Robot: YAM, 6 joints.
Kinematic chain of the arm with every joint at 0, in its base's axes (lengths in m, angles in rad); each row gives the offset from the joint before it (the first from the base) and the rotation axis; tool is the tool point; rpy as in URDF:
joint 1: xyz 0 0 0.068 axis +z
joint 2: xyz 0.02 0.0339 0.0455 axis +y
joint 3: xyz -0.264 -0.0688 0 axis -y
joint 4: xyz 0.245 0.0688 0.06 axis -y
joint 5: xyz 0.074 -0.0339 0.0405 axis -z
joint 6: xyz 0.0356 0 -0.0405 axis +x
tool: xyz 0 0 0 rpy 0 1.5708 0
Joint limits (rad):
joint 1: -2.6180..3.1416
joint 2: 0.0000..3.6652
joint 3: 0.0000..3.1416
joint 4: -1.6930..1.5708
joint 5: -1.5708..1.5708
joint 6: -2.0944..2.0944
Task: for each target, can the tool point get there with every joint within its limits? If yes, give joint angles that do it. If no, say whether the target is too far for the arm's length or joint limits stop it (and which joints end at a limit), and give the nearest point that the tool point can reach.
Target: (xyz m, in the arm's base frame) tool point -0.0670 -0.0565 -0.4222
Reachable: no: joint limits stop it (at a limit: joint 2) | nearest point -0.0876 -0.0739 -0.3546 | short by 0.073 m
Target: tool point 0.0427 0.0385 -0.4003
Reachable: no: joint limits stop it (at a limit: joint 2) | nearest point 0.0644 0.0580 -0.3421 | short by 0.065 m
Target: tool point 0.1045 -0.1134 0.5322
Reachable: yes | joints -1.0169 1.0941 1.7426 -0.7723 -0.9664 1.7633
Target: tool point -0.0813 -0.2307 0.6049
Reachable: yes | joints 1.0905 0.6600 2.2010 0.0405 1.3185 0.1994
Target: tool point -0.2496 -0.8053 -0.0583
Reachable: no: too far | nearest point -0.1873 -0.6043 -0.0144 | short by 0.215 m
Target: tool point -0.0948 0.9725 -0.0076
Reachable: no: too far | nearest point -0.0622 0.6379 0.0349 | short by 0.339 m
